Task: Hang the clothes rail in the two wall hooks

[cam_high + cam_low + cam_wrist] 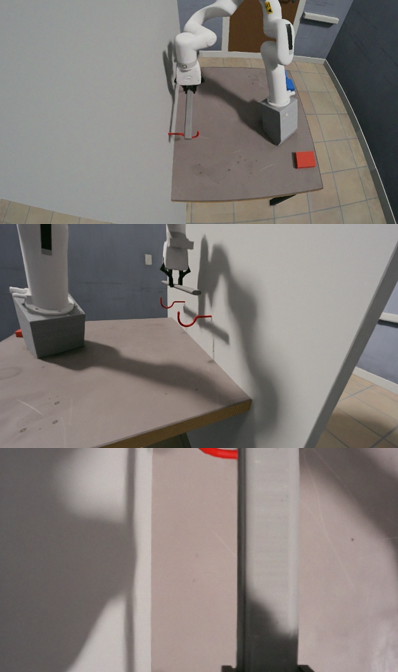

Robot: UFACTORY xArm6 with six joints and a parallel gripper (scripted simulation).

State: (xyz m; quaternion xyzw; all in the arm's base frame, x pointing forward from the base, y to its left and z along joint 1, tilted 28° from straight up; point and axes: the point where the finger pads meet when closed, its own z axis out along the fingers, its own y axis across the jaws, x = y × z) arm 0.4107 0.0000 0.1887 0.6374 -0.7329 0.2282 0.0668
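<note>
Now: the clothes rail 1 cm below my hand. Also, from my hand: blue object (68 cm behind, 15 cm to the right, 26 cm below); then white wall panel (12 cm ahead, 2 cm to the right, 15 cm above); then red block (56 cm behind, 38 cm to the left, 27 cm below).
</note>
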